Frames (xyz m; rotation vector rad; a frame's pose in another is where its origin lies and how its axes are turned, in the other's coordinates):
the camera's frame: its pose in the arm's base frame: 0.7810 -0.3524 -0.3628 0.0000 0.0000 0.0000
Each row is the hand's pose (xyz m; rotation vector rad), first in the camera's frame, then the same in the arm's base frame.
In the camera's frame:
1: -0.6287 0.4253 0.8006 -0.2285 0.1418 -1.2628
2: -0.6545 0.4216 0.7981 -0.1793 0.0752 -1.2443
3: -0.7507 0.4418 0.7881 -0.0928 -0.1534 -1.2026
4: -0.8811 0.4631 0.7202 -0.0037 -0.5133 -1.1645
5: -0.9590 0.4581 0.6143 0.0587 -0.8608 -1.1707
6: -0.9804 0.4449 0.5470 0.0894 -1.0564 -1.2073
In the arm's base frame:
1: 0.1523 0.0729 0.4378 -0.2285 0.1418 -1.2628
2: 0.1265 0.0692 0.4353 -0.1793 0.0752 -1.2443
3: 0.0303 0.0894 0.4253 -0.0928 -0.1534 -1.2026
4: -0.1001 0.1107 0.3574 -0.0037 -0.5133 -1.1645
5: -0.1780 0.1057 0.2515 0.0587 -0.8608 -1.1707
6: -0.1994 0.0925 0.1842 0.0894 -1.0564 -1.2073

